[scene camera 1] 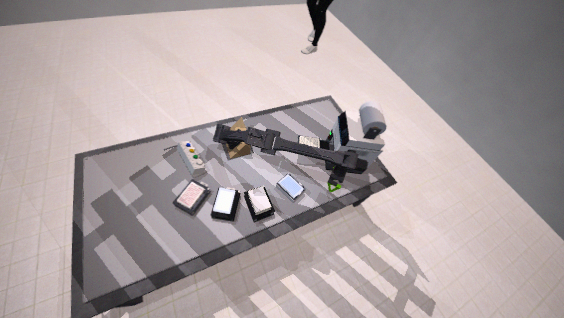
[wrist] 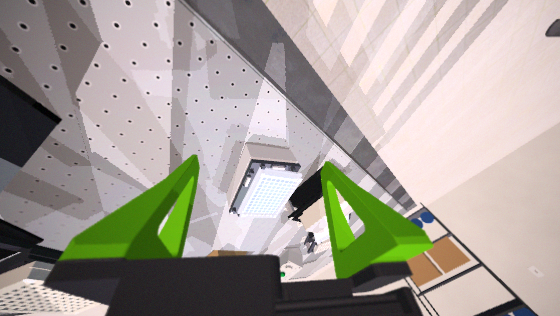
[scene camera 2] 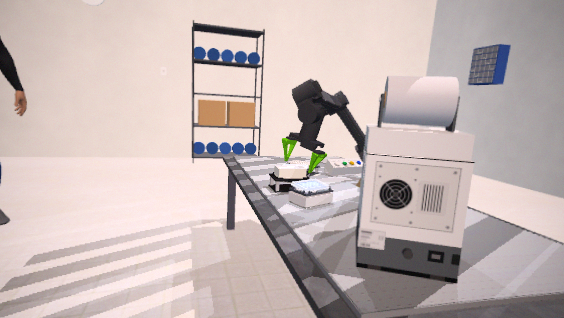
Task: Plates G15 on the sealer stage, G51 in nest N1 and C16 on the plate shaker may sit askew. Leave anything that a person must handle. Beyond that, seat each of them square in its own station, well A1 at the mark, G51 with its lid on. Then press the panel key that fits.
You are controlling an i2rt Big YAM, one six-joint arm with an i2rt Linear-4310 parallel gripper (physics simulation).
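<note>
My gripper [scene camera 1: 334, 186] [scene camera 2: 298, 167] [wrist: 264, 163] is open and empty, above the table's right front part, short of the shaker. A pale blue plate [scene camera 1: 291, 186] [scene camera 2: 311, 187] [wrist: 270, 194] sits on the shaker [scene camera 2: 310, 199] [wrist: 239, 172]; in the wrist view dark stage shows along two sides and the plate overhangs the others. A pale plate [scene camera 1: 309, 141] [wrist: 45, 299] is by the sealer [scene camera 1: 372, 149] [scene camera 2: 415, 200], partly hidden. A tall white plate [scene camera 1: 259, 199] [scene camera 2: 291, 171] looks slightly turned on its black nest. A white plate [scene camera 1: 226, 201] and a pink plate [scene camera 1: 192, 195] sit in other holders. Labels are unreadable.
The key panel [scene camera 1: 191, 158] [scene camera 2: 345, 166] has blue, yellow, green and white keys. The arm spans the table [scene camera 1: 78, 210] from a brown base plate [scene camera 1: 240, 151]. A dark screen [scene camera 1: 341, 129] stands at the sealer. A person [scene camera 1: 318, 20] [scene camera 2: 11, 75] stands off the table.
</note>
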